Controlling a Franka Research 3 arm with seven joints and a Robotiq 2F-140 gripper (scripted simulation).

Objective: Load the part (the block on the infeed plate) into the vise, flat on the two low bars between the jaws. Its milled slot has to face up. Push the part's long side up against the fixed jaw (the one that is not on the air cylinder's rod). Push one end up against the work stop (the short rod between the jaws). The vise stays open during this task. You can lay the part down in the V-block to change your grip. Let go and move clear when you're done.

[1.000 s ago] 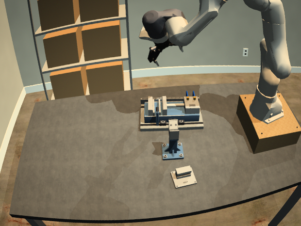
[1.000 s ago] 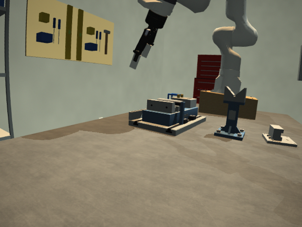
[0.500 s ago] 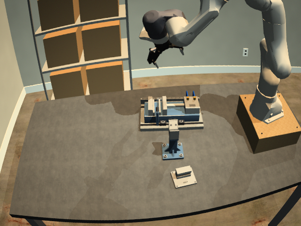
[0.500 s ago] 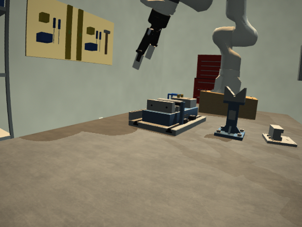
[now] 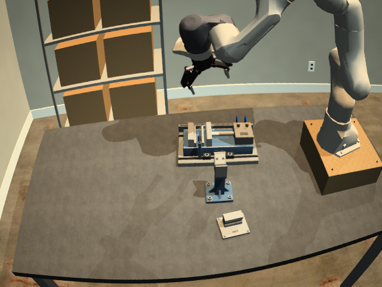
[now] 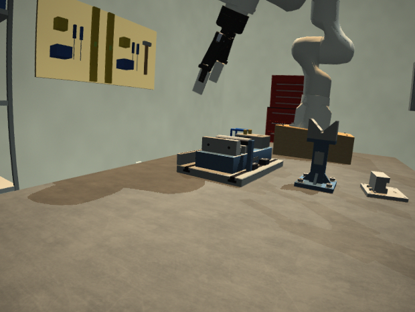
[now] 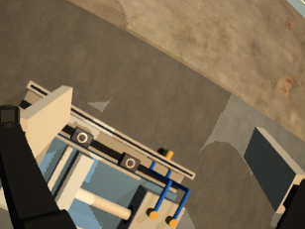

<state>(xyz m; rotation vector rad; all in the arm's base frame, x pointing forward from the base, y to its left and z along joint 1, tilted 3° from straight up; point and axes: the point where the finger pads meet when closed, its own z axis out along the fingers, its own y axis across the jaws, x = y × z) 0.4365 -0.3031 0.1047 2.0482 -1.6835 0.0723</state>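
Now: hand 40 mm short of the part, 480 mm to the right of it and 220 mm above it. Also, from my hand: fixed jaw (90 mm ahead, 90 mm to the left, 160 mm below); then moving jaw (30 mm ahead, 100 mm to the left, 160 mm below); then cylinder rod (20 mm behind, 110 mm to the left, 160 mm below).
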